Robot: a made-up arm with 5 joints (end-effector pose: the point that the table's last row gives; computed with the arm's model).
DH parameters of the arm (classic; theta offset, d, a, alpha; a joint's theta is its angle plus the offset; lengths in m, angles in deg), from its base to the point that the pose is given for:
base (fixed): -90 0.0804 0 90
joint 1: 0 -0.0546 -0.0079 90
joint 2: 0 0.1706 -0.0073 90
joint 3: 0 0.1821 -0.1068 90
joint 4: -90 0.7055 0.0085 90
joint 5: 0 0.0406 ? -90
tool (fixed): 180 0.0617 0 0
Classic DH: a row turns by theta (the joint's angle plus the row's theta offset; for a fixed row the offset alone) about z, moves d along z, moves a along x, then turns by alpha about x.
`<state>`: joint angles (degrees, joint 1 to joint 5).
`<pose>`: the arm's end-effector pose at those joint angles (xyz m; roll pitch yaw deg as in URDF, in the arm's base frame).
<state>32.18 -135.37 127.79 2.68 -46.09</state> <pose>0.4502 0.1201 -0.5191 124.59 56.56 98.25</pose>
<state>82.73 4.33 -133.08 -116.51 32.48</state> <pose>0.3631 -0.8261 -0.5088 -168.85 1.95 111.49</pose>
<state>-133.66 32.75 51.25 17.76 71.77</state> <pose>-0.1270 0.0419 -0.6842 -177.43 -46.84 1.91</pose>
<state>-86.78 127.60 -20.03 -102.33 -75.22</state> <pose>0.2157 -0.3039 -0.3294 -139.69 -2.28 -83.67</pose>
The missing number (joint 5, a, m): 0.1713
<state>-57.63 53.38 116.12 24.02 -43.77</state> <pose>-0.4169 0.1365 -0.4203 105.43 57.89 -113.14</pose>
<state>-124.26 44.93 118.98 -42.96 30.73</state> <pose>-0.4545 0.6975 -0.2561 -99.04 -12.10 10.47</pose>
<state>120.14 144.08 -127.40 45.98 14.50</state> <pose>0.3937 -0.3188 0.8814 -22.67 -6.16 -156.19</pose>
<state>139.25 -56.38 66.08 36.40 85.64</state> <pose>0.7693 0.4002 -0.0180 -159.25 5.41 -138.04</pose>
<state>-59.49 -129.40 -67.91 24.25 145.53</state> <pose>-0.7530 -0.0504 -0.1726 -63.34 5.32 -9.94</pose>
